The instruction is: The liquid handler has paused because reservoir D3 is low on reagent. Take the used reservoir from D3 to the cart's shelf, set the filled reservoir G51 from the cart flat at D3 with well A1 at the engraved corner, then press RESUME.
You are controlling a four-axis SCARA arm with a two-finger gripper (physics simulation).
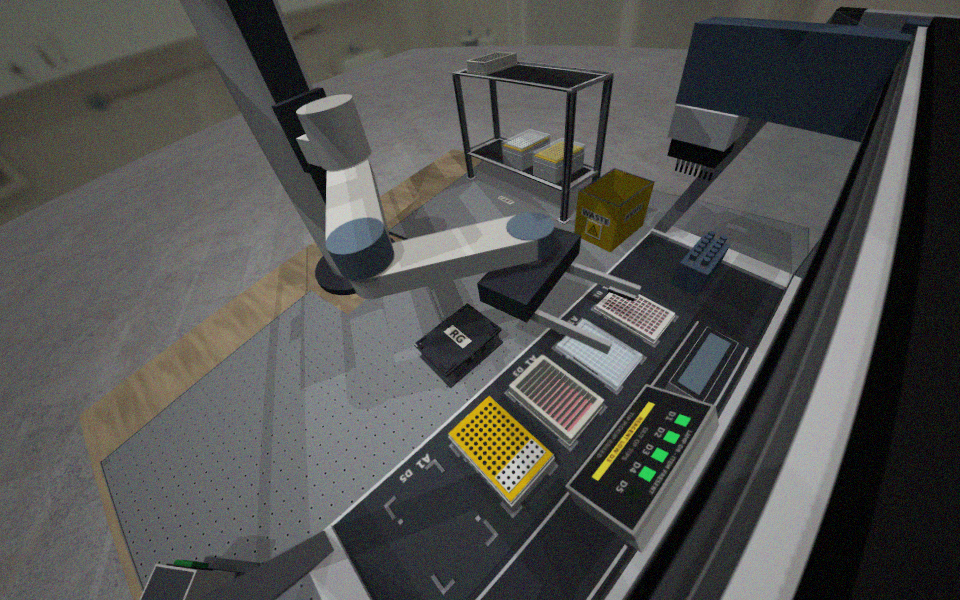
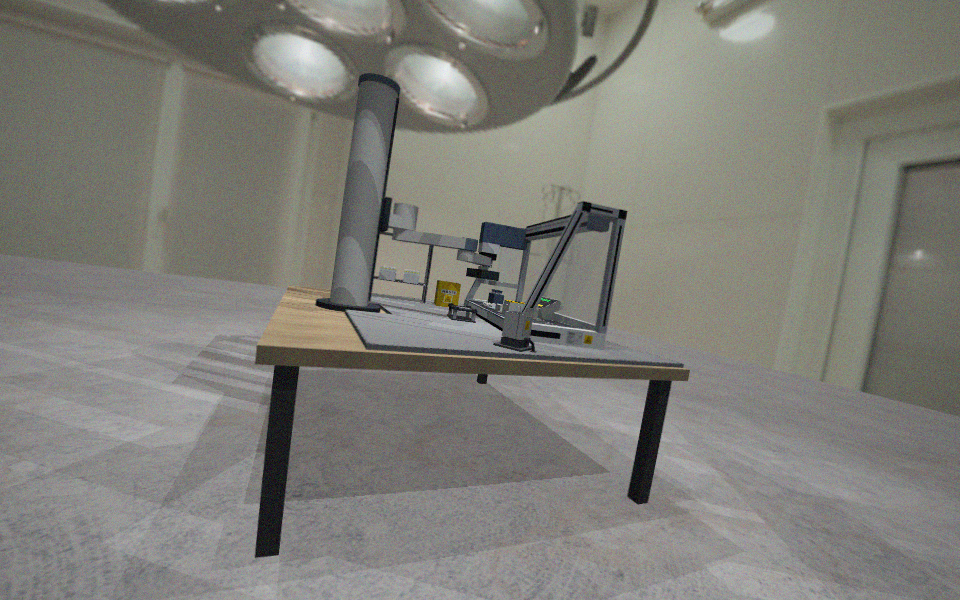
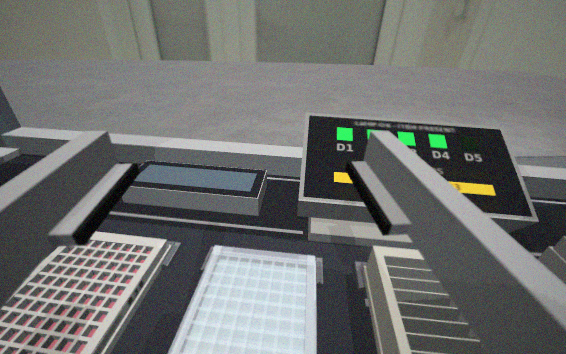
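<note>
The used reservoir, with long troughs and pink liquid, lies in D3. My gripper is open, with nothing between its fingers. It hangs above the pale blue plate in D2, with one finger towards D1 and the other towards D3. A pale reservoir sits at the left end of the top of the cart; its label and well A1 are unreadable. The status panel shows a yellow reagent bar and green lamps D1 to D4. A small green part shows at lower left; I cannot tell whether it is RESUME.
A pink-welled plate is in D1, the pale blue plate in D2, a yellow tip rack in D4. A black RG stand, waste bin, blue rack and pipette head stand nearby.
</note>
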